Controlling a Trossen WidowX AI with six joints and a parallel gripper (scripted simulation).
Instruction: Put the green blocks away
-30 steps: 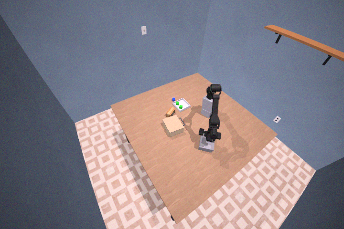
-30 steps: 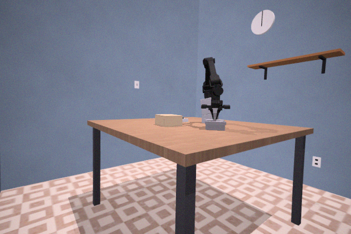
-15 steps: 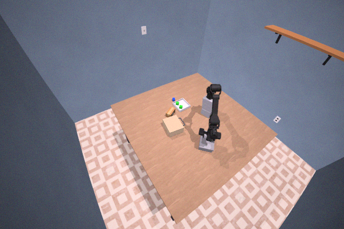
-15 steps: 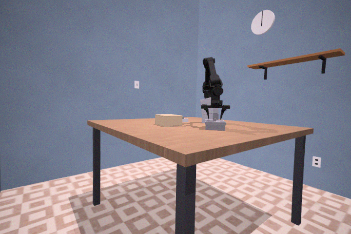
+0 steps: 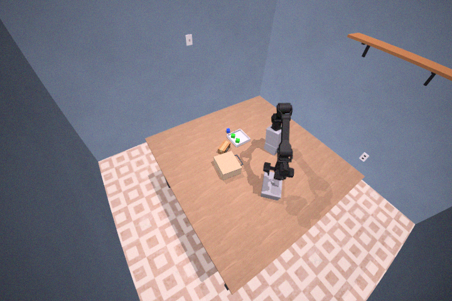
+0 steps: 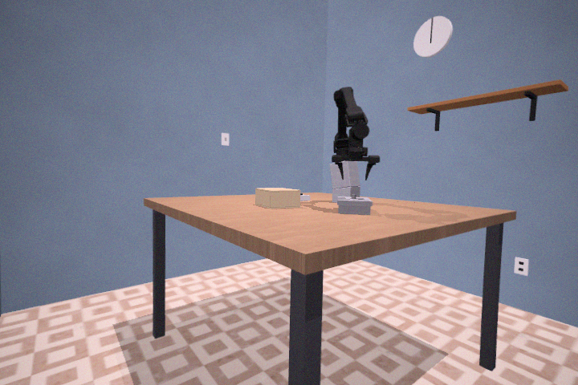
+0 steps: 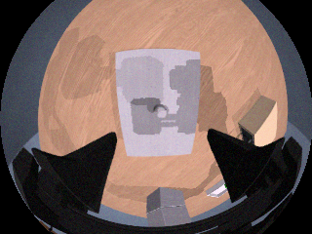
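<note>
Right now my hand is 11 cm short of the small wooden container, 46 cm to the left of it and 13 cm above it. Also, from my hand: grey lidded box: 11 cm below; drawer: 17 cm ahead, 29 cm to the right, 13 cm below; tan drawer cabinet: 19 cm ahead, 29 cm to the right, 13 cm below.
</note>
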